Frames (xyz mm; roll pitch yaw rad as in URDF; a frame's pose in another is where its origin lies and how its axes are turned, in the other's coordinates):
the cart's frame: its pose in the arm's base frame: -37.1 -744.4 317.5 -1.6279 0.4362 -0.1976
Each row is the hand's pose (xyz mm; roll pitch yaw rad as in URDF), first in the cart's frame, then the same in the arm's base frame.
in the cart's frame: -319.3 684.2 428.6 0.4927 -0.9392 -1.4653
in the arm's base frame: -537.7 -247.6 -188.9 -2.0282 -0.4817 1.0463
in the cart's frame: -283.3 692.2 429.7 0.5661 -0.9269 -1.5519
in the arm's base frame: -508.9 -252.7 -211.4 -2.0444 -0.5201 1.0880
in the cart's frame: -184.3 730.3 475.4 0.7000 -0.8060 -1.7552
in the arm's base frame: -429.2 -224.4 -290.1 -2.1138 -0.6844 1.1723
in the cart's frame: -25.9 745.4 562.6 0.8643 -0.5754 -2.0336
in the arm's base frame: -279.8 -166.4 -375.2 -2.3215 -0.9432 1.4345
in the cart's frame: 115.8 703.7 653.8 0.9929 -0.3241 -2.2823
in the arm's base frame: -120.4 -103.0 -402.0 -2.8003 -1.1078 2.0107
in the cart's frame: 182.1 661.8 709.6 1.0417 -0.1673 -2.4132
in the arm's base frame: -34.1 -61.0 -395.0 3.0899 -1.1112 2.4669
